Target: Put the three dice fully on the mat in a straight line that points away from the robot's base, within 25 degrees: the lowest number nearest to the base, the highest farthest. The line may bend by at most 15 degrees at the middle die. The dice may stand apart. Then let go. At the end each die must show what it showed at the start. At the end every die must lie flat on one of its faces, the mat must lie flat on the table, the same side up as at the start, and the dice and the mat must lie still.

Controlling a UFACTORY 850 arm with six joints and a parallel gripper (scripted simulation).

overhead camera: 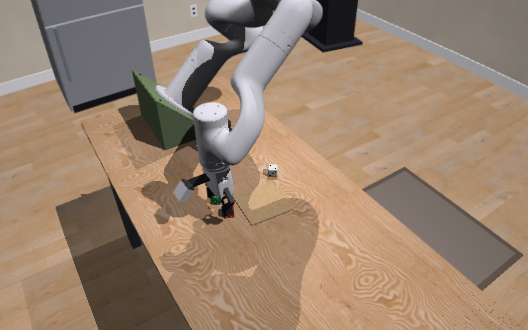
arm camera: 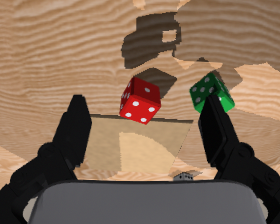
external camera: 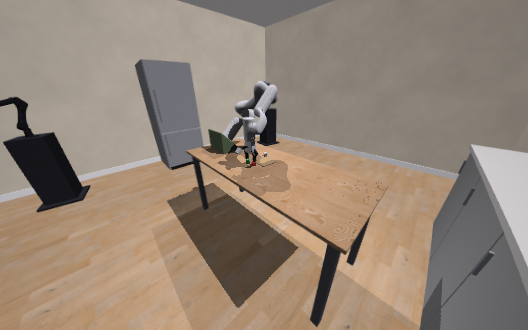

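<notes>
Now: hand 2 cm to the right of the red die and 4 cm above it. From my hand the other things lie so: green die: 7 cm behind, 1 cm to the left, 4 cm below; tan mat: 14 cm to the left, 6 cm below; white die: 11 cm behind, 22 cm to the left, 4 cm below.
</notes>
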